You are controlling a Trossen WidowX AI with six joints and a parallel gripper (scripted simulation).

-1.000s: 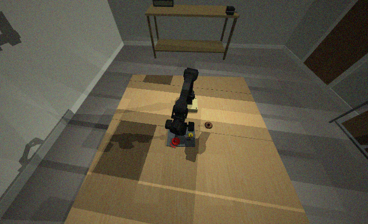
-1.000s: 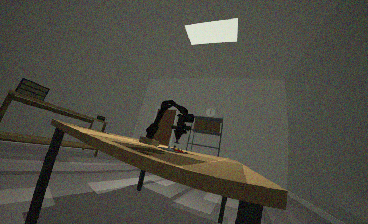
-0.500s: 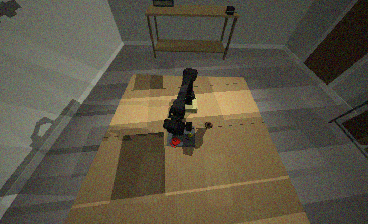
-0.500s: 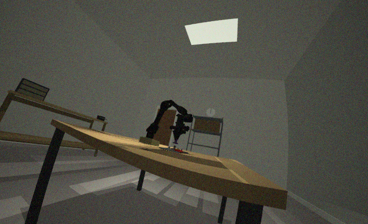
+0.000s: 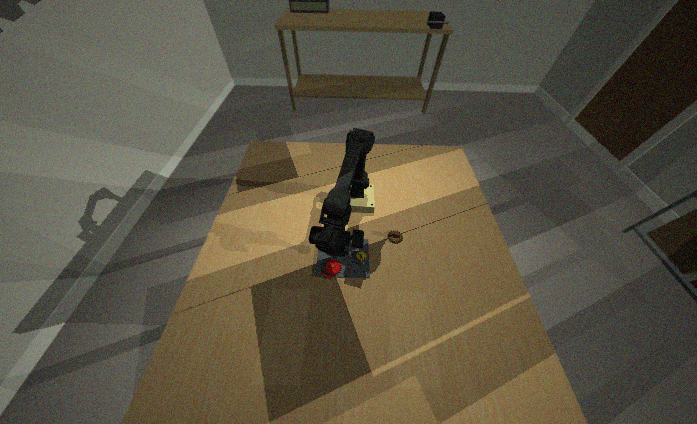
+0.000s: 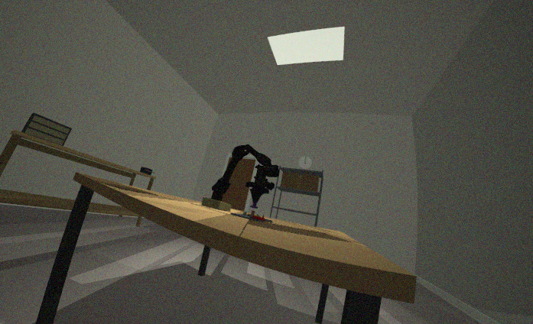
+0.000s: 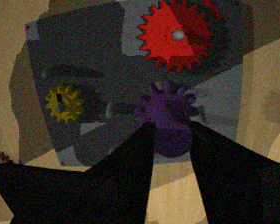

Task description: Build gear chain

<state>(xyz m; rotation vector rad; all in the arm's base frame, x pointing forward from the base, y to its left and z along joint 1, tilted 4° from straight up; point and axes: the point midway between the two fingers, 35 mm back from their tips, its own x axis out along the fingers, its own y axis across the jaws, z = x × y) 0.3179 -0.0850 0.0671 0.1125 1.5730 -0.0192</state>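
Now: gripper tip 7 cm above the red gear, 5 cm short of it and 2 cm to the left of it. The rest, counted from my gripper tip: brown gear (25 cm to the left, 10 cm behind, 7 cm below); then small purple gear (1 cm below).
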